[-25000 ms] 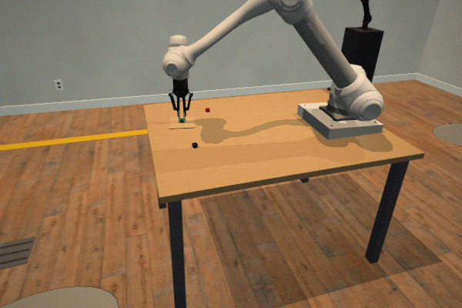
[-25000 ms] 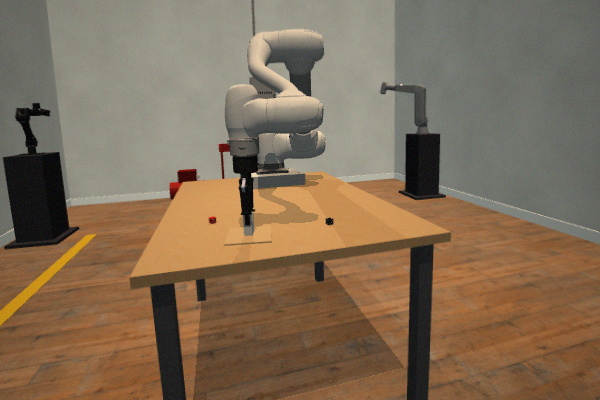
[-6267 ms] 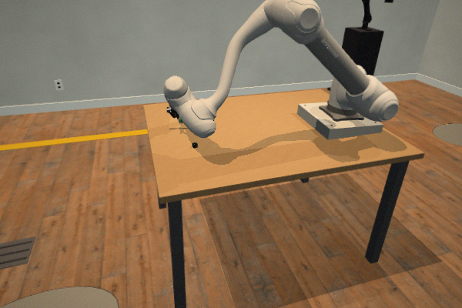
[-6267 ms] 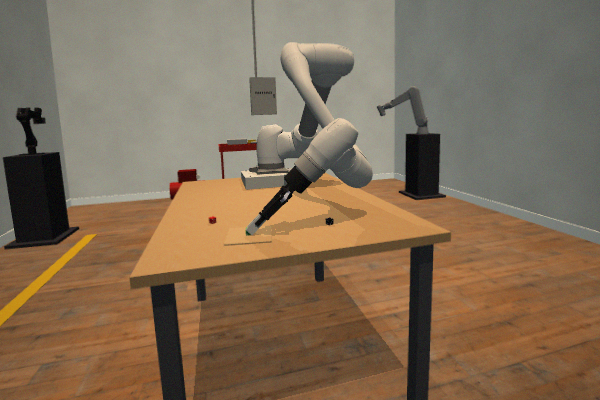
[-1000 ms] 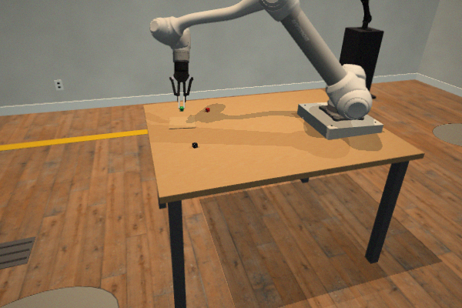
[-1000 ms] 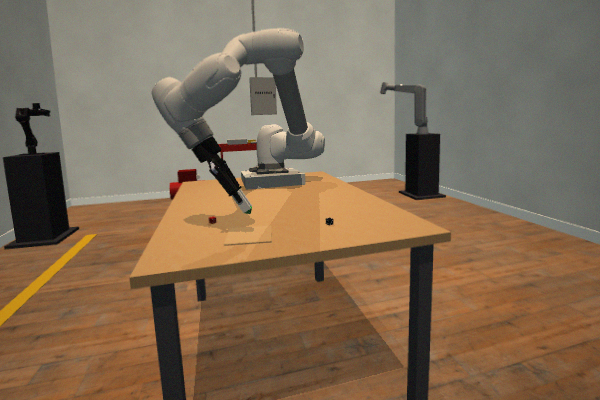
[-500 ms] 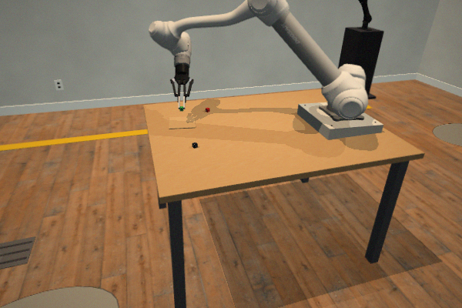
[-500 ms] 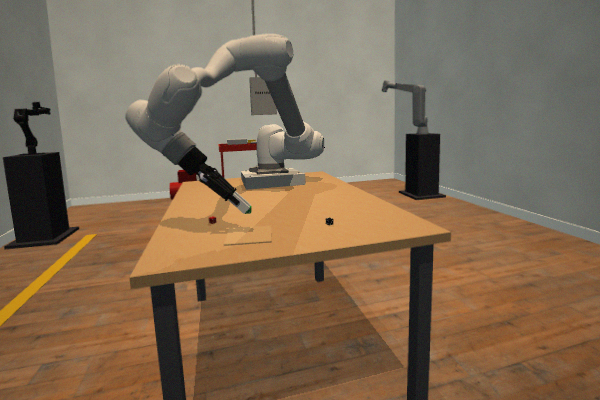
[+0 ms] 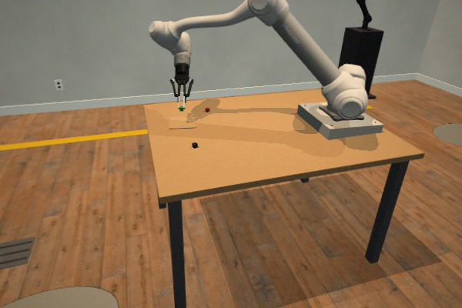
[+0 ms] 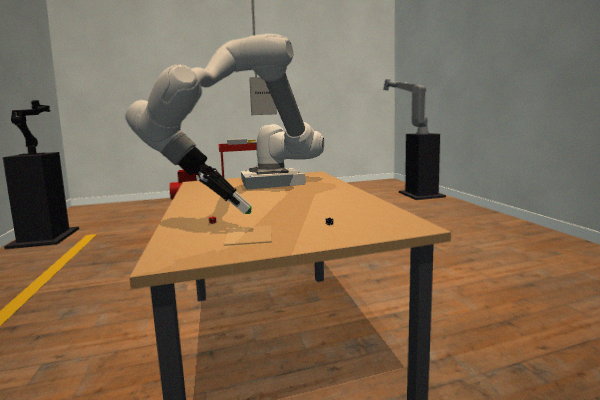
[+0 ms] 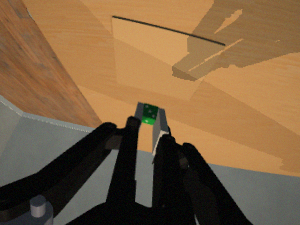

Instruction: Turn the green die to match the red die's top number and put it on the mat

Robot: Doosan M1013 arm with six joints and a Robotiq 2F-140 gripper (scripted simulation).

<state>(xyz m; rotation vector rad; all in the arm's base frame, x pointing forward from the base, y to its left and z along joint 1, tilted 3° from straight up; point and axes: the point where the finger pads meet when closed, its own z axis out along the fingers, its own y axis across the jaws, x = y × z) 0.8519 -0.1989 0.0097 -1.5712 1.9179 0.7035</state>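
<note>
Right now the tan mat is 11 cm below my hand and 2 cm to the left of it. Also, from my hand: black die 30 cm to the left, 10 cm below, 2 cm behind; then green die 2 cm to the left, 2 cm below; then red die 16 cm behind, 10 cm to the right, 10 cm below.
</note>
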